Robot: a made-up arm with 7 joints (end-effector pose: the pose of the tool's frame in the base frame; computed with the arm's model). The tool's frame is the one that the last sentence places.
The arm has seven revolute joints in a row. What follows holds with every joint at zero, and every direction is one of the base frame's.
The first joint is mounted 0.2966 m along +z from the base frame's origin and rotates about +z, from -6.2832 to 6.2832 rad.
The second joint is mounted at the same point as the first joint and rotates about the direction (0, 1, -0.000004), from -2.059 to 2.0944 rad.
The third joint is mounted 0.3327 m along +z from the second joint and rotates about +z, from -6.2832 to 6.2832 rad.
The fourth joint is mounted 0.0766 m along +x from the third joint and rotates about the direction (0, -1, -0.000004), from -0.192 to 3.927 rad.
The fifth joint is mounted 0.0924 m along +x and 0.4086 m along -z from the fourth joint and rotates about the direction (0, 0.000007, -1), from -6.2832 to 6.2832 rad.
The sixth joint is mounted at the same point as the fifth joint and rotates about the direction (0, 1, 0.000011), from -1.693 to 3.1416 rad.
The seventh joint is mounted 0.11 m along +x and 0.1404 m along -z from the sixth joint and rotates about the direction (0, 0.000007, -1), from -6.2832 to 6.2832 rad.
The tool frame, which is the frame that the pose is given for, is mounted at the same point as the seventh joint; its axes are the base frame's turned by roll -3.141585, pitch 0 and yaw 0 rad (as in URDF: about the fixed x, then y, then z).
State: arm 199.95 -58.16 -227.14 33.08 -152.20 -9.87 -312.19
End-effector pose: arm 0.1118 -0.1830 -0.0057 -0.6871 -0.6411 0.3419 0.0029
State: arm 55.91 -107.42 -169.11 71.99 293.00 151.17 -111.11
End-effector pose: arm -0.1235 -0.0552 -0.1887 -0.0446 -0.3663 0.0174 0.9293
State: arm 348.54 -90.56 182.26 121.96 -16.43 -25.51 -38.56
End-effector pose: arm -0.7918 0.0999 -0.0697 0.3334 -0.8147 -0.1917 0.4339
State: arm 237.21 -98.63 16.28 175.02 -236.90 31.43 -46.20
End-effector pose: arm 0.4954 0.7756 0.2071 0.3836 0.7606 0.4543 0.2608
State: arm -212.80 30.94 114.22 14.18 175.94 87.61 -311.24
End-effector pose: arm -0.0242 -0.4418 0.2881 0.5413 -0.0070 -0.1920 0.8186
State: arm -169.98 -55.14 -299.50 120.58 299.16 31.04 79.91
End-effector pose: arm 0.5258 -0.3836 0.9076 0.2251 -0.2257 0.4259 0.8468
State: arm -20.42 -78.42 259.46 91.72 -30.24 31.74 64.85
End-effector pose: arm -0.6695 -0.4439 0.2803 0.2203 0.8363 -0.4798 0.1476
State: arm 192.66 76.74 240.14 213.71 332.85 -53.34 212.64
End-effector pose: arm -0.4996 -0.3876 0.1766 -0.0210 -0.9310 0.3589 0.0637
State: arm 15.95 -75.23 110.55 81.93 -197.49 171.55 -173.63
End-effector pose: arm -0.6098 0.1913 0.2581 0.5649 -0.0513 0.1319 0.8129
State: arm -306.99 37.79 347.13 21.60 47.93 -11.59 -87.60
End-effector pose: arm 0.3181 0.0959 -0.0213 0.7392 0.6549 -0.0637 0.1439
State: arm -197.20 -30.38 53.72 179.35 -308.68 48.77 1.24
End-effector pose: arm 0.4475 -0.1642 1.0809 0.4826 -0.1825 0.5224 0.6788
